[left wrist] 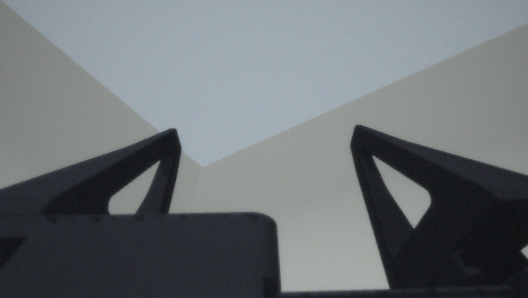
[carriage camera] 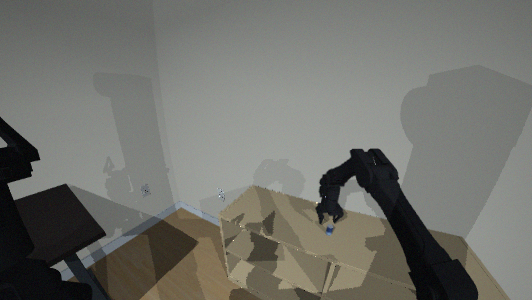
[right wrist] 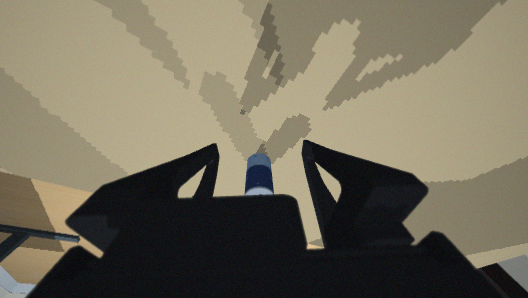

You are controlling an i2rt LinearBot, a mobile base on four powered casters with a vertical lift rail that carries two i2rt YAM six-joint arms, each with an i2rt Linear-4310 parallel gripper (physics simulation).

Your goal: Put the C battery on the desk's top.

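Places are measured from the left arm's base along level axes (x left, y back, z up), in metres.
Pixels of known places: left gripper, fingertip midpoint: [left wrist: 265, 136]; right gripper, fingertip midpoint: [carriage camera: 327, 223] [right wrist: 260, 148].
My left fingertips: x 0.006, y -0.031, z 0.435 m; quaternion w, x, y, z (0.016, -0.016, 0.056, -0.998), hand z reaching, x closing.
Behind a point stands the place of what it marks.
The C battery [carriage camera: 329, 230] @(x -0.661, y -0.432, z -0.150 m) [right wrist: 259, 175] @(x -0.668, y -0.456, z -0.149 m), a small blue cylinder with a pale band, is on the top of a tan shelf unit [carriage camera: 300, 212] @(x -0.569, y -0.608, z -0.183 m). Whether it stands or lies is unclear, and my gripper body hides its near end in the right wrist view. My right gripper [carriage camera: 328, 220] @(x -0.670, y -0.483, z -0.153 m) [right wrist: 260, 148] @(x -0.670, y -0.483, z -0.153 m) is open and empty, close behind the battery in the carriage view, with the battery lined up between its fingers in the right wrist view. My left gripper [left wrist: 265, 136] @(x 0.006, y -0.031, z 0.435 m) is open and empty, raised at the far left. A desk with a dark brown top [carriage camera: 62, 212] @(x 0.634, y -0.439, z -0.072 m) stands at the left.
The shelf unit has open compartments at its front and walls behind it. Wooden floor [carriage camera: 145, 255] @(x 0.627, y -0.779, z -0.792 m) lies between it and the desk, with a pale skirting board [carriage camera: 102, 246] @(x 0.984, y -0.759, z -0.700 m) at the back. Arm shadows fall across the shelf unit's top. The left arm partly hides the desk.
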